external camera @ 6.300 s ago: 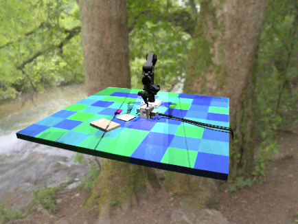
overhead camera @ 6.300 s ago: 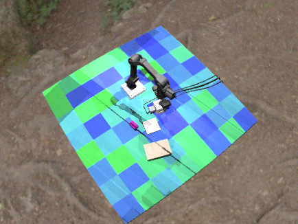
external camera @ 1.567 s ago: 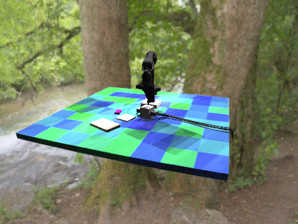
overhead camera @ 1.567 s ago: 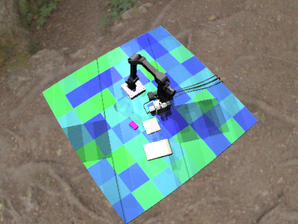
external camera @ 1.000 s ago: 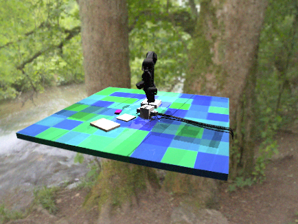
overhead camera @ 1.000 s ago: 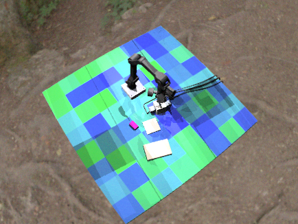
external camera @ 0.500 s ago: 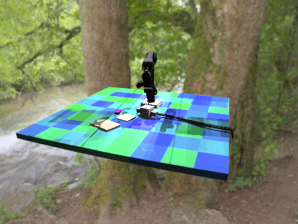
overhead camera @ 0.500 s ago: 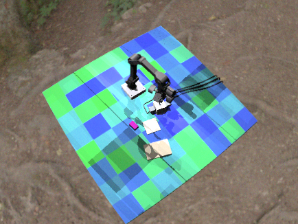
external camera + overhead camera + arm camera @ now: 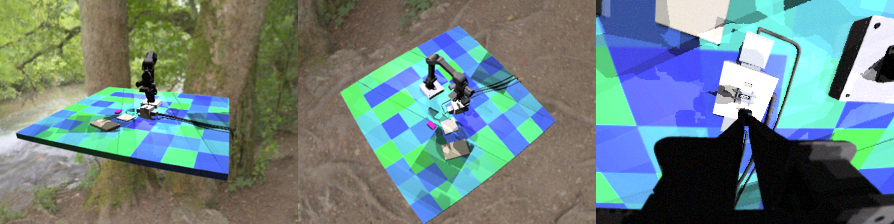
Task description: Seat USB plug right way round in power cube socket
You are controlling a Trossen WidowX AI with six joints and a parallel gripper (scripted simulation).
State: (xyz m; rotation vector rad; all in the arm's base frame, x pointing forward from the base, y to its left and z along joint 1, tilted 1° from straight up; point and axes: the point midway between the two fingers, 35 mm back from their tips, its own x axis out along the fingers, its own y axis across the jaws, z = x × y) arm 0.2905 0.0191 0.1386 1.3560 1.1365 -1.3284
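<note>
The dark USB plug lies 20 mm below my gripper tip. From my gripper tip the other things lie so: small magenta block (240 mm to the right, 130 mm below, 40 mm behind); USB socket (70 mm below, 10 mm to the right); white flat pad (150 mm to the right, 130 mm below, 60 mm ahead).
</note>
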